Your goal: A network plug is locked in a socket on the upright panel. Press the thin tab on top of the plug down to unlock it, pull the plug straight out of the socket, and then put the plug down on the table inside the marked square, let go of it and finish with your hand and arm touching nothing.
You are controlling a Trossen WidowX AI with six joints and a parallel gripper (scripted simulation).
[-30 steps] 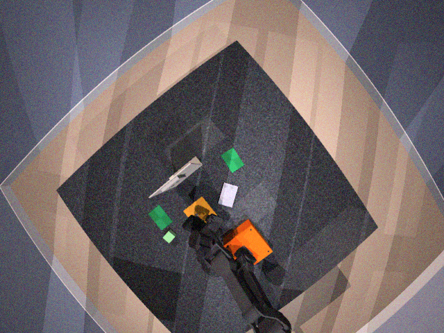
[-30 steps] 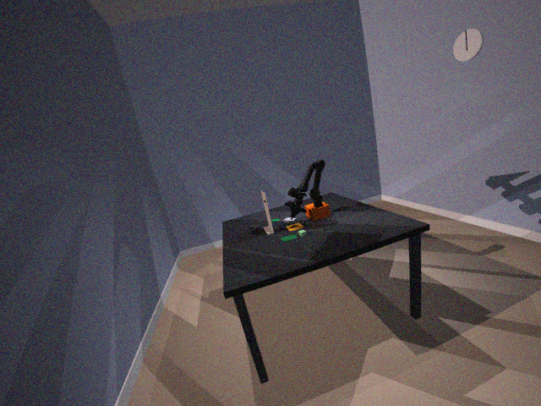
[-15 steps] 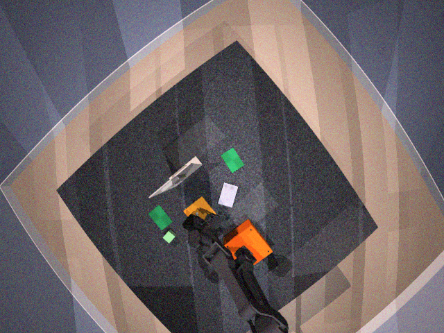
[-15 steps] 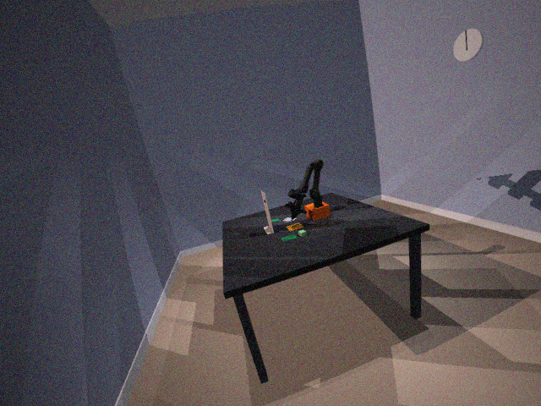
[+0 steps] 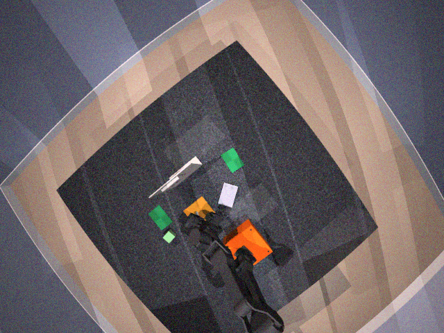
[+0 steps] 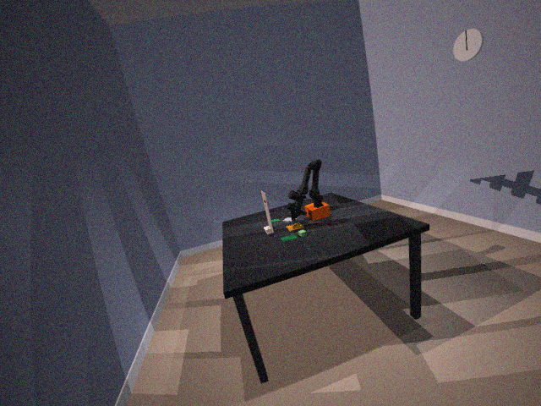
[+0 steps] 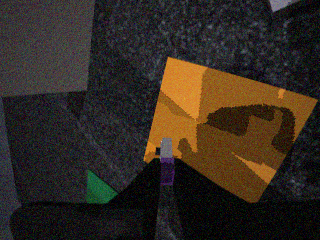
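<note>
Right now the orange marked square is 10 mm behind my gripper tip and 60 mm below it. Round my gripper tip: light green cube: 20 mm ahead, 190 mm to the left, 50 mm below; then network plug: right at my gripper tip; then upright panel: 170 mm ahead, 90 mm to the right, 90 mm above.
</note>
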